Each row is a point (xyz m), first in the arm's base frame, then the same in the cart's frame.
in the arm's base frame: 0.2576 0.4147 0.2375
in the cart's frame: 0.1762 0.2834 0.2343
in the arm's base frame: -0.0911 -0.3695 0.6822
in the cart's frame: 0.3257 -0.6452 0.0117
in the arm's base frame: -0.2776 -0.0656 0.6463
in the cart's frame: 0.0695 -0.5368 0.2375
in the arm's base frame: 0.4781 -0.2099 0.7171
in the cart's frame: 0.7680 -0.2551 0.0655
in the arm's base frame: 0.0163 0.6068 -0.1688
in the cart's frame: -0.2761 0.4995 0.1397
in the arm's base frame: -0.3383 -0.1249 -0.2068
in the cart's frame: -0.3832 -0.1294 -0.3659
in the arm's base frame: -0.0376 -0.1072 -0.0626
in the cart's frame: -0.0692 -0.0353 -0.3021
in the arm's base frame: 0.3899 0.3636 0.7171
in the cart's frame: 0.5353 0.0551 0.4971
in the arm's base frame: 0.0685 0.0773 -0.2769
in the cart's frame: -0.1384 0.2576 -0.3265
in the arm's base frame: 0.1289 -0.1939 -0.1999
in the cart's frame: 0.0249 0.0780 -0.4820
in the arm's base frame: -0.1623 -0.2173 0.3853
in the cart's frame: 0.0787 -0.4227 -0.0647
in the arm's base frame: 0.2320 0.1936 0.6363
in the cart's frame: 0.4127 -0.0919 0.3430
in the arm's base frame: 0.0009 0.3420 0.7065
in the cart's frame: 0.2151 -0.1643 0.5330
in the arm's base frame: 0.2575 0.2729 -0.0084
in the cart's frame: 0.0949 0.3324 -0.0332
